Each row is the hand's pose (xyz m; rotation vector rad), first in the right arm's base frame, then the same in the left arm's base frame.
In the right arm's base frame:
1: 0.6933 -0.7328 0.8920 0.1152 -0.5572 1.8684
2: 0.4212 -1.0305 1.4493 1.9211 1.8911 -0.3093
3: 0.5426 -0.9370 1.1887 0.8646 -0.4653 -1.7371
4: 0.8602 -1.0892 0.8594 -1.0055 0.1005 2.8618
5: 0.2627 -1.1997 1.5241 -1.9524 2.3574 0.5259
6: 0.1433 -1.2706 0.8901 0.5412 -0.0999 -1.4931
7: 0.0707 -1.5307 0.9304 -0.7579 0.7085 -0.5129
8: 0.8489 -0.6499 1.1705 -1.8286 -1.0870 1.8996
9: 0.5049 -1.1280 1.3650 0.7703 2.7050 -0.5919
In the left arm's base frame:
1: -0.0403 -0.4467 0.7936 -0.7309 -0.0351 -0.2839
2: 0.0763 0.0943 1.2023 2.4124 -1.1011 -0.9192
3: -0.0082 -0.1236 1.0105 0.2310 1.4908 1.8129
4: -0.4130 -0.3266 0.8451 -0.3737 1.0558 0.6326
5: 0.0718 0.3377 1.2122 1.2423 2.6670 -0.4227
6: -0.0989 0.2922 0.5877 0.1031 1.1126 2.3220
7: -0.2328 0.5295 0.6045 0.0258 1.0523 -2.8226
8: 0.0096 -0.5319 1.1081 -1.5997 1.3087 0.3955
9: -0.0717 0.0805 1.1631 -2.8831 -0.2511 1.1420

